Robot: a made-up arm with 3 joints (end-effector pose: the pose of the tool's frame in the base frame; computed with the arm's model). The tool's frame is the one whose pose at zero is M.
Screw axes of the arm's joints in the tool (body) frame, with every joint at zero. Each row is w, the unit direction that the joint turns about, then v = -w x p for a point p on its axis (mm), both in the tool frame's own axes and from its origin. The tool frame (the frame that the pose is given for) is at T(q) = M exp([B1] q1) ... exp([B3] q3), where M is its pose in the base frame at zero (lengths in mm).
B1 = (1, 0, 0, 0, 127, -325)
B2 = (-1, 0, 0, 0, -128, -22)
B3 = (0, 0, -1, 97, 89, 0)
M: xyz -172 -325 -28 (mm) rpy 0 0 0 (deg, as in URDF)
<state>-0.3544 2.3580 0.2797</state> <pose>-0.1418 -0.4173 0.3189 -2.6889 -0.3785 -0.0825</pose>
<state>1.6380 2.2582 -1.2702</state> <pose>-0.2020 -0.1589 -0.2751 -0.5335 0.3932 1.2269</pose>
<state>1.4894 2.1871 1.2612</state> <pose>-0.0177 -0.0813 -0.3701 -0.6013 -0.4390 -1.2068</pose>
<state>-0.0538 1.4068 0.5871</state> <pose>-0.1034 -0.4676 0.0499 -1.4152 -0.4278 -0.4777</pose>
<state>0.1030 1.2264 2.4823</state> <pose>0.0468 -0.5027 0.0965 -0.4637 -1.3553 -2.1537</pose>
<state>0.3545 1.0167 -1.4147</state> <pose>-0.1927 -0.5211 -0.0306 -0.5464 0.4672 1.3590</pose>
